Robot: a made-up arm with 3 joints. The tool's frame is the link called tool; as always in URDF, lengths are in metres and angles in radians. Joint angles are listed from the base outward.
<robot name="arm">
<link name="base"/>
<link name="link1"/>
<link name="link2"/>
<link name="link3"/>
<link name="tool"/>
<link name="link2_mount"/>
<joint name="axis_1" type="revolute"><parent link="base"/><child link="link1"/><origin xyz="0 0 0.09" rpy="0 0 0"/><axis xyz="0 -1 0"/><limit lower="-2.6" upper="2.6"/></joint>
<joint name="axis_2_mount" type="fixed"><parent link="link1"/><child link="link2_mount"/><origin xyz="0.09 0.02 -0.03" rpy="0 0 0"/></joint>
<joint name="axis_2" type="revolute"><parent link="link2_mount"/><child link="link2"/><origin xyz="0.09 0.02 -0.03" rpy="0 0 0"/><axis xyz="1 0 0"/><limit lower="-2.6" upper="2.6"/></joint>
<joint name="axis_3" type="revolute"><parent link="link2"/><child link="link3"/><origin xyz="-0.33 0.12 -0.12" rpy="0 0 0"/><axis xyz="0 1 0"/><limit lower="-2.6" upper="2.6"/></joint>
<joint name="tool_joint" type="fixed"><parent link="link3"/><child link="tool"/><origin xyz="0.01 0.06 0.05" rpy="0 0 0"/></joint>
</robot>
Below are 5 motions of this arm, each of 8 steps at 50 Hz.
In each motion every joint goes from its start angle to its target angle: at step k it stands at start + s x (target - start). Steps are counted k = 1, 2, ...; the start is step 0. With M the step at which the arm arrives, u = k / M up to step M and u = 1 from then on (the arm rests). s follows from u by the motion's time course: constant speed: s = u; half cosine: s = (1 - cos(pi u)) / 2; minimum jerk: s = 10 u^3 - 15 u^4 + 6 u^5.
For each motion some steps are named. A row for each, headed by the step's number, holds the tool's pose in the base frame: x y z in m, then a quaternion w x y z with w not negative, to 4 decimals.
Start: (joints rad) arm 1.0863 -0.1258 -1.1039
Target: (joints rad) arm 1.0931 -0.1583 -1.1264
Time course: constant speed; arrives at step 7
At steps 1, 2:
1: 0.0633 0.2069 -0.1581 0.4551 -0.0652 -0.8880 0.0006
2: 0.0643 0.2064 -0.1585 0.4532 -0.0675 -0.8889 0.0007

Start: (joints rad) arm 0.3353 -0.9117 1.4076
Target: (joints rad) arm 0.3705 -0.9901 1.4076
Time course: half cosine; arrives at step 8
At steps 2, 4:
2: -0.0009 0.0515 -0.2042 0.7709 -0.2858 0.4554 -0.3416
4: 0.0029 0.0455 -0.2044 0.7683 -0.2916 0.4474 -0.3529

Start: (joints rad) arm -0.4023 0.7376 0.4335
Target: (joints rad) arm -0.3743 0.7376 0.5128
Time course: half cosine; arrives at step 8
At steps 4, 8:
4: -0.1088 0.2271 0.1365 0.8476 0.3602 0.3895 0.0153
8: -0.1084 0.2279 0.1335 0.8425 0.3596 0.4003 0.0249

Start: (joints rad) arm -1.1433 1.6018 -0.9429
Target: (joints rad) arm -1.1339 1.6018 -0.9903
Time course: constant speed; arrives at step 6
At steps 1, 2, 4, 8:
1: 0.0345 0.1172 0.3091 0.6929 0.3596 0.0663 -0.6215
2: 0.0340 0.1175 0.3094 0.6932 0.3576 0.0631 -0.6226
4: 0.0331 0.1180 0.3100 0.6938 0.3537 0.0565 -0.6248
8: 0.0322 0.1186 0.3107 0.6943 0.3497 0.0499 -0.6271

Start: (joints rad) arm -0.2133 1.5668 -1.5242
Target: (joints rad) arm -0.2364 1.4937 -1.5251
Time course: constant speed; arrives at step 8
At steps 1, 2, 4, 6, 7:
1: -0.1694 0.1500 0.2486 0.5648 0.4528 -0.4330 -0.5370
2: -0.1692 0.1517 0.2481 0.5680 0.4499 -0.4342 -0.5352
4: -0.1687 0.1549 0.2471 0.5743 0.4441 -0.4365 -0.5315
6: -0.1683 0.1581 0.2460 0.5805 0.4383 -0.4387 -0.5277
7: -0.1681 0.1597 0.2454 0.5836 0.4354 -0.4397 -0.5258

